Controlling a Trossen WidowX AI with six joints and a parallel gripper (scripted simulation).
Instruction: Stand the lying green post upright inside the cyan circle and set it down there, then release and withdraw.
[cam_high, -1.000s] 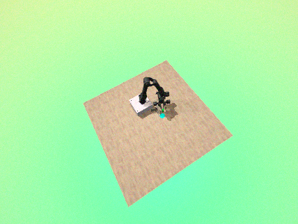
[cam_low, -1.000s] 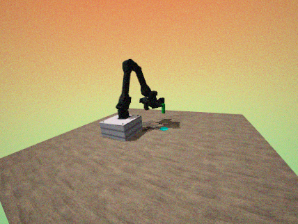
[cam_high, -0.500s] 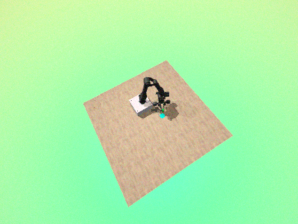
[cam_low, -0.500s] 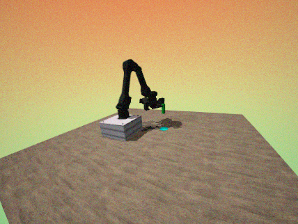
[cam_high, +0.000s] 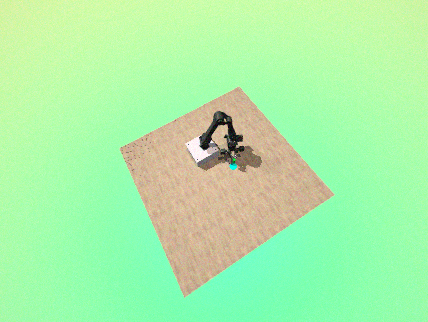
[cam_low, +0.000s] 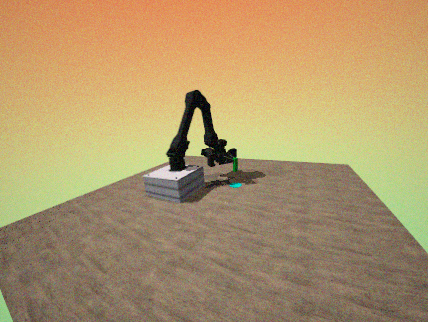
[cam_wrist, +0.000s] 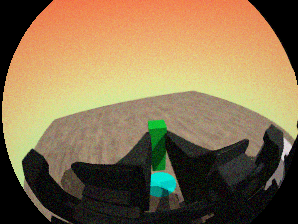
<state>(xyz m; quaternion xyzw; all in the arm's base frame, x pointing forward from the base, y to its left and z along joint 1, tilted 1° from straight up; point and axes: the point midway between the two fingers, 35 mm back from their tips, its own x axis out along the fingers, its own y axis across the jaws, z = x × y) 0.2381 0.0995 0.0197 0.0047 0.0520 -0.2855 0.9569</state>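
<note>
Now: the cyan circle 12 cm below my gripper tip. The rest, counted from my gripper tip: green post (2 cm below).
</note>
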